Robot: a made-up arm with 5 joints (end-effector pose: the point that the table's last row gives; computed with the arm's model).
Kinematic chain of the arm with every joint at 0, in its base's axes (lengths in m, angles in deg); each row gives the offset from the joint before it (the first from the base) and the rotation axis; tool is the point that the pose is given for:
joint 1: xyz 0 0 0.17 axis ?
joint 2: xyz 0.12 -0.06 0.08 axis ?
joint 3: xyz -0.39 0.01 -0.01 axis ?
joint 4: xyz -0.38 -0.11 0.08 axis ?
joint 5: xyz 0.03 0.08 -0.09 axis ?
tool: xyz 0.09 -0.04 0
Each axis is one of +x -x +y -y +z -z.
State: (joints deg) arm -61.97 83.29 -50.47 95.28 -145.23
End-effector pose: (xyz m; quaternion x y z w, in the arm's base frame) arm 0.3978 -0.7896 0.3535 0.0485 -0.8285 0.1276 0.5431
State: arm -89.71 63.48 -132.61 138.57 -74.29
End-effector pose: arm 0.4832 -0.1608 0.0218 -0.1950 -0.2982 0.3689 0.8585
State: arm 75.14 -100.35 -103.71 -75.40 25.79
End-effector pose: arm -0.3611 0.2818 0.2389 0.3896 0.6657 -0.2432 0.5881
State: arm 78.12 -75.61 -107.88 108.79 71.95
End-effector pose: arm -0.4975 0.1464 0.3346 0.1761 -0.6829 0.2946 0.6449
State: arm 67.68 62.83 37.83 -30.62 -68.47
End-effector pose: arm 0.0929 -0.6002 0.0893 0.3963 -0.3745 0.6774 0.4937
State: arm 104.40 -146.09 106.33 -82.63 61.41
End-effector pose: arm 0.1535 0.2986 0.4932 -0.5013 -0.1500 0.6871 0.5042
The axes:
joint 1: -y
joint 2: +z
joint 3: -y
joint 4: +z
joint 5: -x

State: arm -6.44 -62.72 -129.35 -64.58 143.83
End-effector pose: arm -0.1029 0.0759 0.4201 -0.1432 0.6464 0.7494 0.0087
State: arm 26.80 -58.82 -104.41 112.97 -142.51
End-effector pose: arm -0.3196 0.1722 0.6713 -0.7407 -0.4070 -0.2135 0.4900
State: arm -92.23 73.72 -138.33 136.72 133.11
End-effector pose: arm 0.4064 -0.0611 -0.0655 0.8194 0.2976 0.3997 0.2832
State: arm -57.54 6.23 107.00 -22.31 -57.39
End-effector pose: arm -0.2069 -0.1809 0.2097 0.5452 -0.4312 0.0442 0.7176
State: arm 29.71 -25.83 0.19 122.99 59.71
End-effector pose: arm -0.6462 0.2971 -0.0918 -0.4863 -0.5081 0.5436 0.4580
